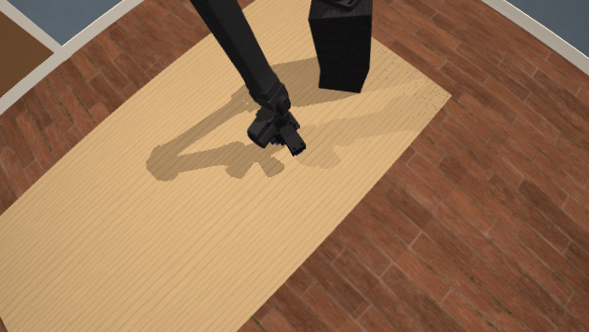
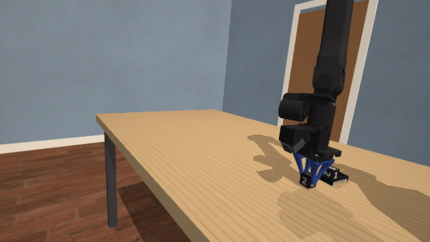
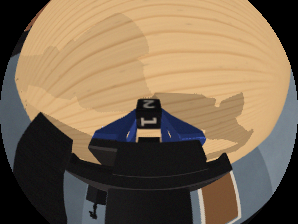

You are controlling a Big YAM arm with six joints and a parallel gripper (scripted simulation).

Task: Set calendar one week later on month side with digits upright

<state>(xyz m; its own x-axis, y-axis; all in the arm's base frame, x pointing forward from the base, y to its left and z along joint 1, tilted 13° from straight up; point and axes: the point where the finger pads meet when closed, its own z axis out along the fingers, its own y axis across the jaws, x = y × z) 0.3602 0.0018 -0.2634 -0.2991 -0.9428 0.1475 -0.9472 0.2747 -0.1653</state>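
Now: hand right at the black date cube. The rest, counted from my hand: black tray: 3 cm behind, 10 cm to the right, 1 cm below; black cube: 3 cm behind, 9 cm to the right.
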